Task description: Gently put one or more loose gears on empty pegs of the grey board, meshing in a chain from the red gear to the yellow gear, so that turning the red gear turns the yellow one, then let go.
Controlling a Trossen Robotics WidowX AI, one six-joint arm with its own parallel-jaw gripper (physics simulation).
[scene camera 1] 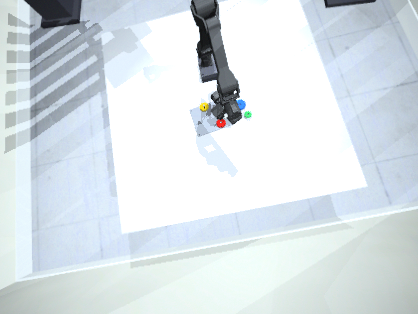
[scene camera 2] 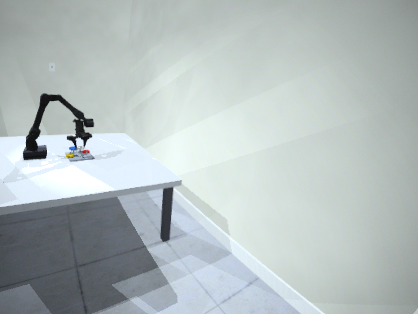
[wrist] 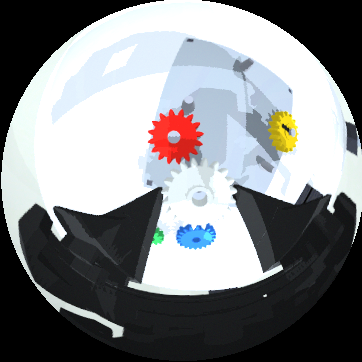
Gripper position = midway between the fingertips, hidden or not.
Note:
My gripper [wrist: 198, 190] holds a white gear [wrist: 210, 179], which touches nothing else. On the table rests a blue gear [wrist: 185, 235]. Also in view: a grey board [wrist: 233, 107], a yellow gear [wrist: 282, 121] and a red gear [wrist: 186, 129].

